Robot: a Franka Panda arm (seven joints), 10 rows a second.
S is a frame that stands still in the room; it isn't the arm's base.
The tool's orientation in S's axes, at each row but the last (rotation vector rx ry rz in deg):
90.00, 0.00, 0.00
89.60, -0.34, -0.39
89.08, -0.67, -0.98
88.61, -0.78, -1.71
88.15, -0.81, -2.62
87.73, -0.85, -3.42
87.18, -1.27, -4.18
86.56, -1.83, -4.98
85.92, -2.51, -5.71
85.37, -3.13, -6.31
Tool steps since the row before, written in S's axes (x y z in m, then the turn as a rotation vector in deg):
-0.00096, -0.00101, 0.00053, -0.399, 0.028, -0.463
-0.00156, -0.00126, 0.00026, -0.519, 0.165, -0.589
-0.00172, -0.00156, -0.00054, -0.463, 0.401, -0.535
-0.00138, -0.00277, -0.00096, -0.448, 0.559, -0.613
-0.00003, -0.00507, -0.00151, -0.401, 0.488, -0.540
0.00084, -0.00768, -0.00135, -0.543, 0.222, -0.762
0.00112, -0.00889, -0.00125, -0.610, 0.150, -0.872
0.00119, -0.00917, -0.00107, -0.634, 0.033, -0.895
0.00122, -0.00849, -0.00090, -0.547, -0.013, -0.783
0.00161, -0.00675, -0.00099, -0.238, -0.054, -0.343
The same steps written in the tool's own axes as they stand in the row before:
-0.00096, 0.00053, 0.00101, -0.399, -0.463, -0.028
-0.00155, 0.00025, 0.00127, -0.520, -0.588, -0.165
-0.00169, -0.00057, 0.00158, -0.469, -0.530, -0.401
-0.00129, -0.00104, 0.00278, -0.457, -0.604, -0.561
0.00020, -0.00167, 0.00502, -0.409, -0.533, -0.490
0.00125, -0.00162, 0.00757, -0.532, -0.769, -0.226
0.00170, -0.00163, 0.00873, -0.591, -0.884, -0.156
0.00193, -0.00155, 0.00897, -0.605, -0.915, -0.039
0.00203, -0.00143, 0.00826, -0.518, -0.803, 0.007
0.00235, -0.00144, 0.00644, -0.220, -0.355, 0.051

